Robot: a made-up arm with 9 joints. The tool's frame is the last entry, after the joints.
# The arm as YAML. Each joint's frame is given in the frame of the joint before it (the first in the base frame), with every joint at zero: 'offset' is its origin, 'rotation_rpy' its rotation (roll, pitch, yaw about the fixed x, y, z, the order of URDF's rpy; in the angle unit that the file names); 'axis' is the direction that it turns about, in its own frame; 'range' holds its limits. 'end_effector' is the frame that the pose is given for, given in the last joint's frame.
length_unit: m
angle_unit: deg
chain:
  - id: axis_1
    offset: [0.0, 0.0, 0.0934]
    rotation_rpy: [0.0, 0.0, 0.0]
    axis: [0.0, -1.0, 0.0]
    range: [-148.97, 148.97]
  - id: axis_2
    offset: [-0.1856, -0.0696, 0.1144]
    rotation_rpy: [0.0, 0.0, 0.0]
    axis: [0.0, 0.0, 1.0]
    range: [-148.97, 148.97]
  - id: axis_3
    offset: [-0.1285, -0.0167, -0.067]
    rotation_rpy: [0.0, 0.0, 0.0]
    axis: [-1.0, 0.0, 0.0]
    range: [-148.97, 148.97]
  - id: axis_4
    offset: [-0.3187, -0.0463, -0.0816]
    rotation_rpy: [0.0, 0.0, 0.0]
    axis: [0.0, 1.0, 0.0]
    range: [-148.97, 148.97]
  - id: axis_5
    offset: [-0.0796, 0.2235, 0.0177]
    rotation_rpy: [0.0, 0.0, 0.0]
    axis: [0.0, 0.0, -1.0]
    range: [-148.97, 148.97]
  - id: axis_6
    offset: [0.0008, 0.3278, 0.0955]
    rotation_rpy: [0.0, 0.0, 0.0]
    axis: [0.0, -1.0, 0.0]
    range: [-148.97, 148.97]
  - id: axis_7
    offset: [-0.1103, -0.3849, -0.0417]
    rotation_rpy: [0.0, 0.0, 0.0]
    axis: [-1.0, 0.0, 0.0]
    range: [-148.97, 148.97]
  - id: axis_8
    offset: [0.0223, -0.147, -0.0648]
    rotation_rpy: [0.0, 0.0, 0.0]
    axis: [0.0, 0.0, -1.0]
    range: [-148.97, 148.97]
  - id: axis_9
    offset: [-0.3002, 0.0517, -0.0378]
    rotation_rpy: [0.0, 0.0, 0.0]
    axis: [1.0, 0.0, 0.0]
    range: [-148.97, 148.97]
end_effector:
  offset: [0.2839, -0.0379, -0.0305]
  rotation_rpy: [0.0, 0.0, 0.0]
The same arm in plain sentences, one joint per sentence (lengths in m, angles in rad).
The arm has nine revolute joints in a row. What follows holds with every joint at zero, and every direction is one of the base frame's.
The first joint is mounted 0.0934 m along +z from the base frame's origin and rotates about -y, from -2.6 to 2.6 rad.
The second joint is mounted 0.1856 m along -x and 0.0696 m along -y and 0.1144 m along +z from the first joint and rotates about +z, from -2.6 to 2.6 rad.
The third joint is mounted 0.1285 m along -x and 0.0167 m along -y and 0.067 m along -z from the second joint and rotates about -x, from -2.6 to 2.6 rad.
The fourth joint is mounted 0.3187 m along -x and 0.0463 m along -y and 0.0816 m along -z from the third joint and rotates about +y, from -2.6 to 2.6 rad.
The fifth joint is mounted 0.0796 m along -x and 0.2235 m along +y and 0.0177 m along +z from the fourth joint and rotates about -z, from -2.6 to 2.6 rad.
The sixth joint is mounted 0.0008 m along +x and 0.3278 m along +y and 0.0955 m along +z from the fifth joint and rotates about -y, from -2.6 to 2.6 rad.
The seventh joint is mounted 0.1103 m along -x and 0.3849 m along -y and 0.0417 m along -z from the sixth joint and rotates about -x, from -2.6 to 2.6 rad.
The eighth joint is mounted 0.0223 m along +x and 0.147 m along -y and 0.0648 m along -z from the seventh joint and rotates about -z, from -2.6 to 2.6 rad.
The ninth joint is mounted 0.3002 m along -x and 0.0517 m along +y and 0.0378 m along -z from the eighth joint and rotates about +x, from -2.6 to 2.6 rad.
The tool frame, which is the frame that the pose is given for, is mounted 0.2839 m along +x and 0.0379 m along -y and 0.0305 m along -z from the ninth joint; its axes are parallel to the base frame's.

